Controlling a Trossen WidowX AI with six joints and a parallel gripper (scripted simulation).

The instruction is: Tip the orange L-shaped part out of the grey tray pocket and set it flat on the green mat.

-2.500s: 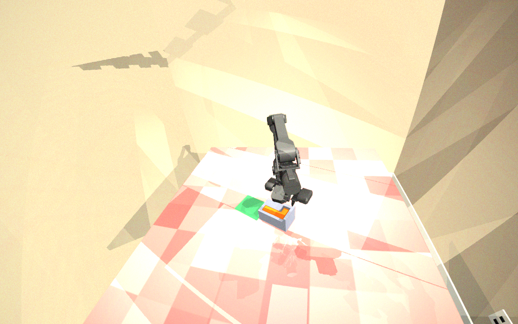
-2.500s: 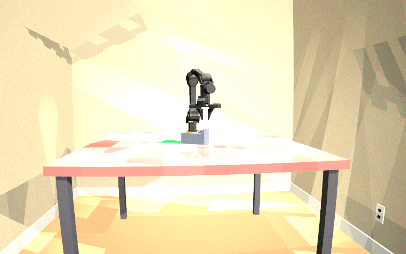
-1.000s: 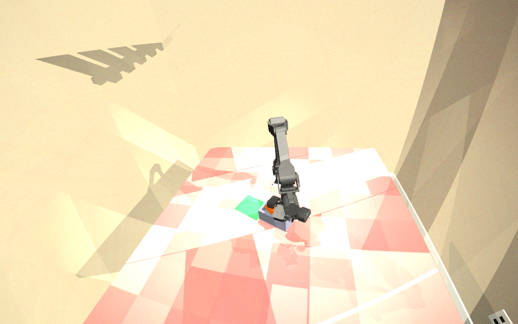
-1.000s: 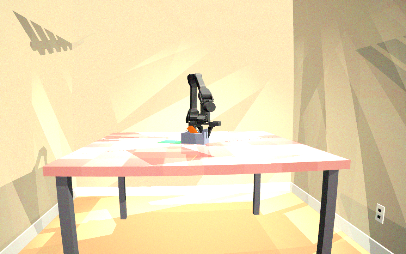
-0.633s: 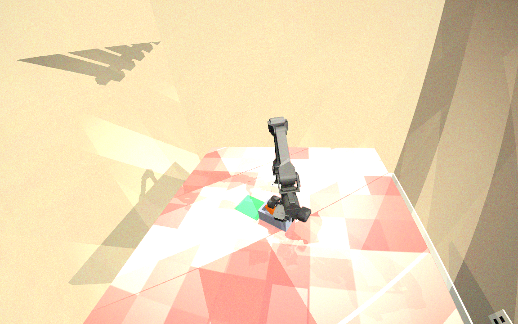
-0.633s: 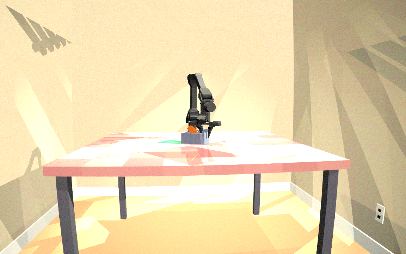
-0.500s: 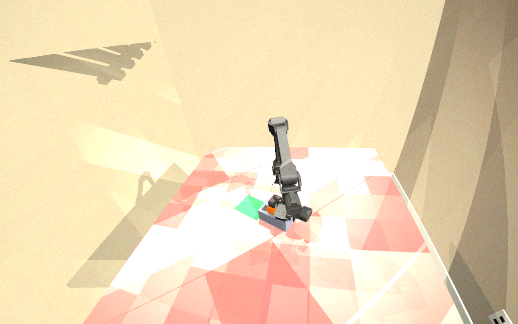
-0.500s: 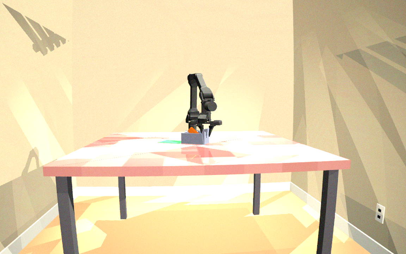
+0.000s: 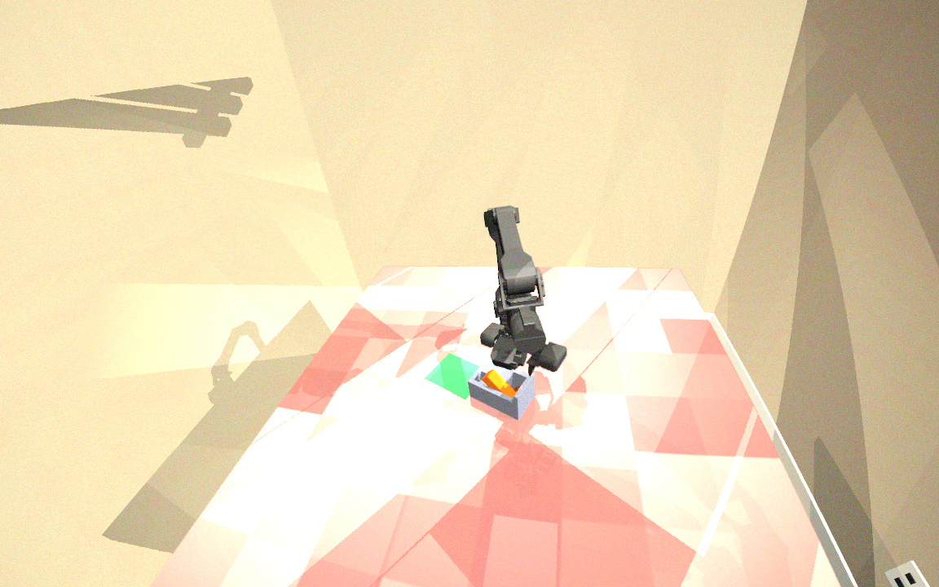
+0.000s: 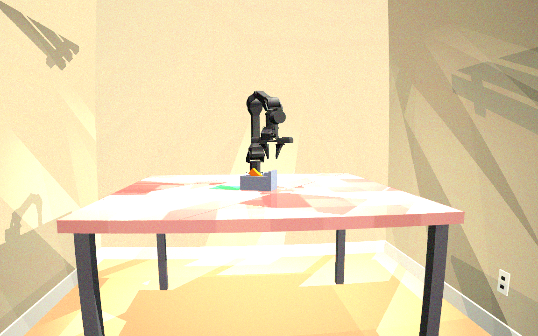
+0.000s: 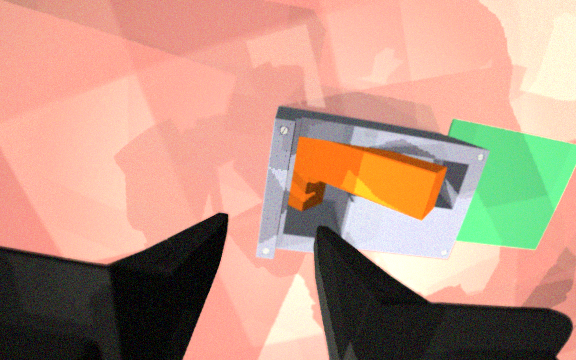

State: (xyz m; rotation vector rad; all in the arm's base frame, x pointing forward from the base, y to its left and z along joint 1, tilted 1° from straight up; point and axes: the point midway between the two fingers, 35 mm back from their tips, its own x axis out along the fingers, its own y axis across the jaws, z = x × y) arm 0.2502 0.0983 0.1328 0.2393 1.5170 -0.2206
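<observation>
Now: the orange L-shaped part 20 mm behind my gripper tip, 40 mm to the right of it and 100 mm below it.
</observation>
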